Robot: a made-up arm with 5 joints.
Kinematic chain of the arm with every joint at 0, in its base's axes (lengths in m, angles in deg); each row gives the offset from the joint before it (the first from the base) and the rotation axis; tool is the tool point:
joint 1: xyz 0 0 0.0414 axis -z
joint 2: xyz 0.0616 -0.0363 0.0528 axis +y
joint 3: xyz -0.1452 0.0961 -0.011 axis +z
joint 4: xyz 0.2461 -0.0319 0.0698 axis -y
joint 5: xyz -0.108 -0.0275 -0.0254 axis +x
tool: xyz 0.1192 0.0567 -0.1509
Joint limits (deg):
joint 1: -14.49..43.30
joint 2: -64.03..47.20
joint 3: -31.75..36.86
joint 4: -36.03..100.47
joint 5: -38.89..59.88
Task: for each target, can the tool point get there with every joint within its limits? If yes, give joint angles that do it. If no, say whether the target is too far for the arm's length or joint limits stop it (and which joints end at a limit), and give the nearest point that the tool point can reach.
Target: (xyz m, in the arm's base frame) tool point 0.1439 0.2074 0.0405
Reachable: yes | joints 2.06 15.74 14.93 3.76 45.36
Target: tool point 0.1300 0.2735 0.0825
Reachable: yes | joints 2.92 -4.62 29.96 17.65 48.81
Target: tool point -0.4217 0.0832 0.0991
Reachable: no: joint limits stop it (at a limit: joint 1, joint 2, joint 3, joint 5) | nearest point -0.1201 -0.0448 0.0826 | short by 0.328 m
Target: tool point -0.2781 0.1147 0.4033
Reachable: no: joint limits stop it (at a limit: joint 1, joint 2, joint 4) | nearest point 0.0139 0.2173 0.3233 | short by 0.320 m
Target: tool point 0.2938 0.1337 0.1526
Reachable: yes | joints 28.00 5.11 19.57 90.17 50.25
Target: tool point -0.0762 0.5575 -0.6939
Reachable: no: too far | nearest point 0.0771 0.2734 -0.0948 | short by 0.681 m
